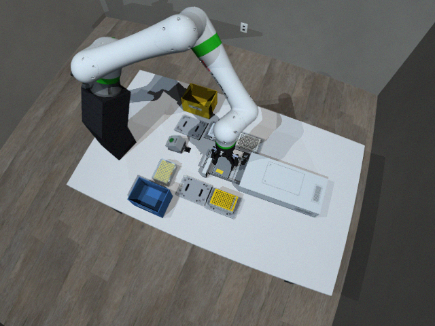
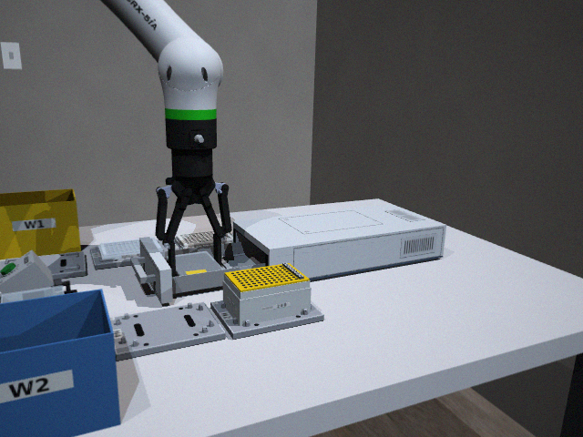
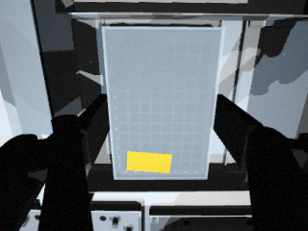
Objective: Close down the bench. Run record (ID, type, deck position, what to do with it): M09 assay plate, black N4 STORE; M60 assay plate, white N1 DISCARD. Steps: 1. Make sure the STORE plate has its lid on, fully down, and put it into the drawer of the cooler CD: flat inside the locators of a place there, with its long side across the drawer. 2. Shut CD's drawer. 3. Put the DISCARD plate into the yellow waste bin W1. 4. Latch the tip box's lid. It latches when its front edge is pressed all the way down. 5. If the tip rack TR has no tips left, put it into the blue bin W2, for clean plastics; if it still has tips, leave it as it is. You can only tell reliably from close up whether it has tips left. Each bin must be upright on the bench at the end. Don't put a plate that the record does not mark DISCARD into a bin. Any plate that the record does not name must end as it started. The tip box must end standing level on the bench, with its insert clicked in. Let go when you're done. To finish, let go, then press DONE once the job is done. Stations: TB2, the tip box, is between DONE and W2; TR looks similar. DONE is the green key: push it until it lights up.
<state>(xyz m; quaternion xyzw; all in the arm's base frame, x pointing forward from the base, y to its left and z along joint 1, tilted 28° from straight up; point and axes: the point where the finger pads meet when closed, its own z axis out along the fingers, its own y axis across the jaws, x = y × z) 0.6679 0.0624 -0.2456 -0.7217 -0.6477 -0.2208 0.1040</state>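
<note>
Right now my hand is 20 mm above the black plate. Also, from my hand: cooler drawer: 40 mm ahead, 10 mm below; then cooler CD: 190 mm ahead, 10 mm to the right, 10 mm below; then white plate: 90 mm ahead, 180 mm to the left, 30 mm below.
</note>
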